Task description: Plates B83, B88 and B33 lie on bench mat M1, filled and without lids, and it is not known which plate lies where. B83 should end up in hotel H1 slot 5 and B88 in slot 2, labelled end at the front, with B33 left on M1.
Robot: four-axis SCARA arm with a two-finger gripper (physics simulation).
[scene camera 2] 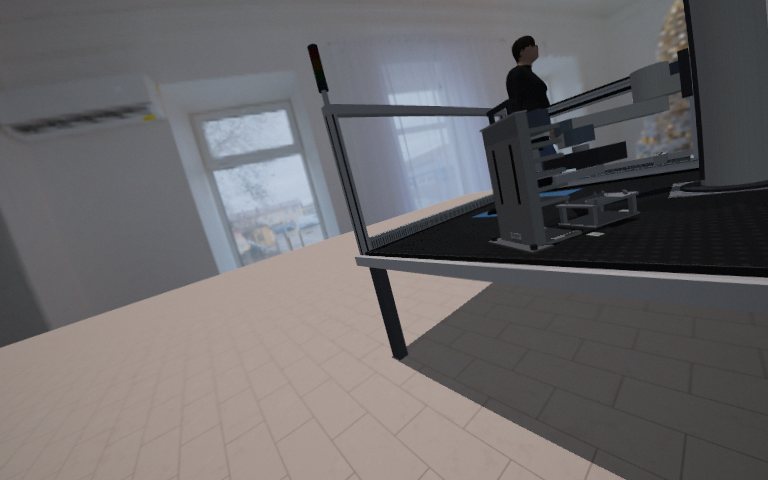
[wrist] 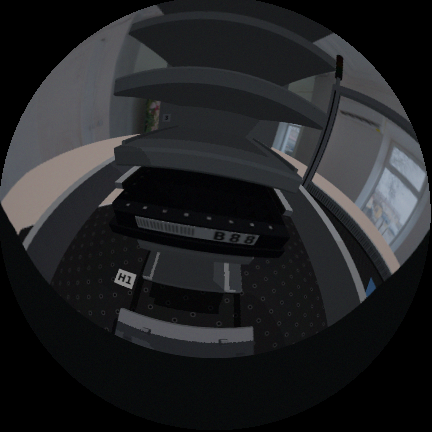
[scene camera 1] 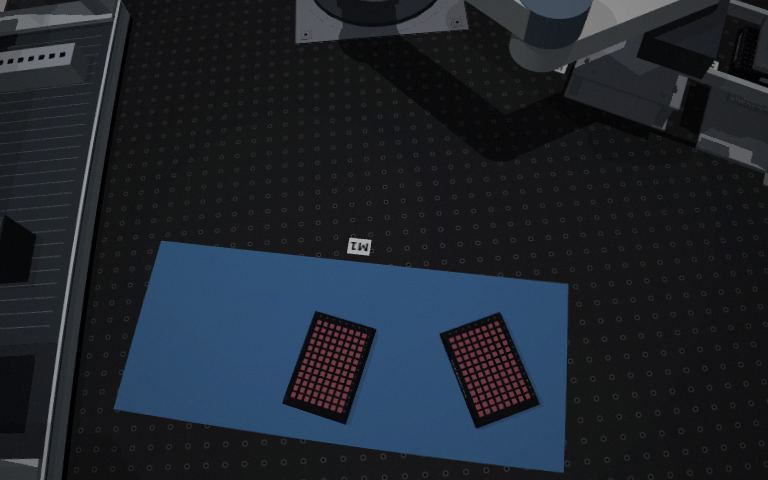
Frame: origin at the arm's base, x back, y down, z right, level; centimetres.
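Where they show: arm's base, origin of the base link: (scene camera 2: 735,187).
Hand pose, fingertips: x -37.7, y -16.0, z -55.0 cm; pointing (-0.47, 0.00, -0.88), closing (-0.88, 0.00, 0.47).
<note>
Each offset is from my fingertips to the top centre of the thing. "spot": to the spot under its first point.
Plate B88 @(dx +0.8, dy -0.2, dz +1.5 cm) (wrist: 200,220) is in hotel H1 @(dx -2.1, dy -20.6, dz -2.6 cm) (wrist: 205,159) (scene camera 2: 512,181), below the shelf whose marker appears to read 3. Its labelled end faces the wrist camera. My gripper (wrist: 209,160) is open, with its fingertips on either side of B88 and nothing gripped. What bears the plate's underside is hard to see. In scene camera 1, a left plate @(dx -31.9, dy +13.0, dz +64.9 cm) (scene camera 1: 329,367) and a right plate @(dx -33.7, dy +13.0, dz +44.5 cm) (scene camera 1: 489,370), both with pink-filled wells and no lids, lie turned at different angles on bench mat M1 (scene camera 1: 198,339). Their labels cannot be read, so I cannot tell which is B83 or B33.
More hotel shelves @(spot: dx +2.9, dy -5.2, dz +5.3 cm) (wrist: 220,82) stand above B88. The H1 tag @(dx +11.9, dy +14.7, dz +1.4 cm) (wrist: 124,278) lies on the bench below. A low stand with posts @(spot: dx +12.6, dy +14.2, dz +16.3 cm) (scene camera 2: 611,217) is beside the hotel. The arm's base plate (scene camera 1: 317,28) is at the top, and a long rail (scene camera 1: 93,186) runs down the left.
</note>
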